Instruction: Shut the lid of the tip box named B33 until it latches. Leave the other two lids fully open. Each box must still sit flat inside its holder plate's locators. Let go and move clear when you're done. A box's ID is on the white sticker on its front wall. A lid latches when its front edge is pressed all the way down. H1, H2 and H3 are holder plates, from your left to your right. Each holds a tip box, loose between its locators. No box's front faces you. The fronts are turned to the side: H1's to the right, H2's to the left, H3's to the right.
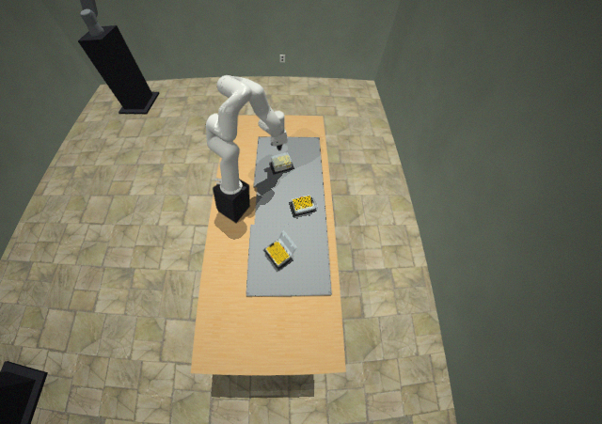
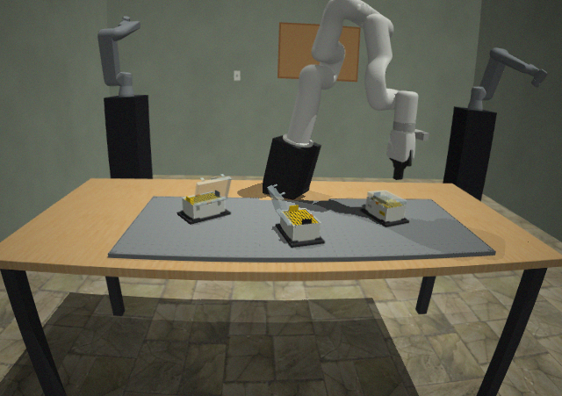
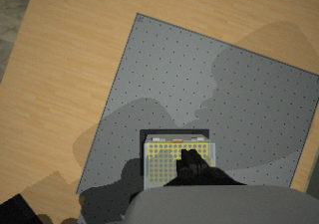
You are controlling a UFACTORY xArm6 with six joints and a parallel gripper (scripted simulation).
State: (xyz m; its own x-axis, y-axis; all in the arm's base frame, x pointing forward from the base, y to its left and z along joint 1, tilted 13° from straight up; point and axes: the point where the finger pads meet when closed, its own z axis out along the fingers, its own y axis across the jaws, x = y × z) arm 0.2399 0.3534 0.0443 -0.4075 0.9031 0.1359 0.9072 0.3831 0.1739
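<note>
The yellow tip rack lies 2 cm ahead of my hand, 4 cm to the right of it and 10 cm below it.
</note>
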